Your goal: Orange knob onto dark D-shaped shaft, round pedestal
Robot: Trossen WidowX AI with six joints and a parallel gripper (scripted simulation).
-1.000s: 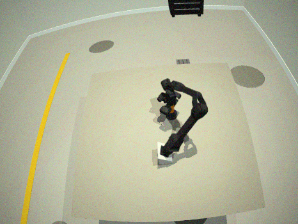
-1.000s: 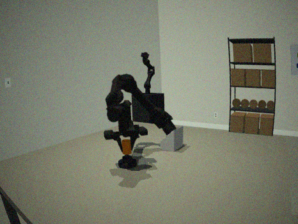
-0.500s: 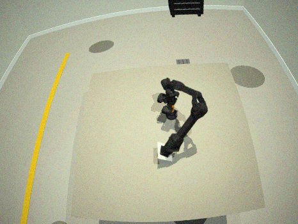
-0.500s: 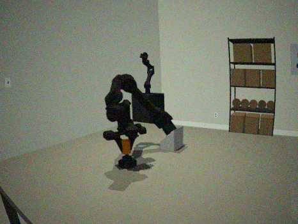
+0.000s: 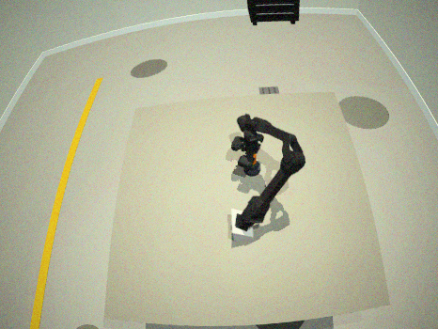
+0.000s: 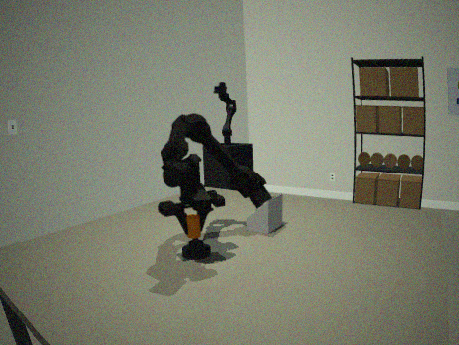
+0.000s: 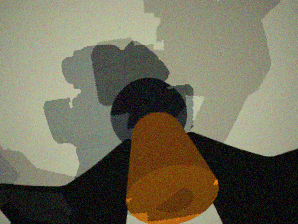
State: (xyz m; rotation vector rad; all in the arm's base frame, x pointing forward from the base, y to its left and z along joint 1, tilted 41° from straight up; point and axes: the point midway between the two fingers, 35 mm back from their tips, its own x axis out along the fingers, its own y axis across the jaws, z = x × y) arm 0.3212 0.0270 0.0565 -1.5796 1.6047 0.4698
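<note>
My gripper tip is 20 mm below the orange knob. Also, from my gripper tip: dark round pedestal: 40 mm below.
</note>
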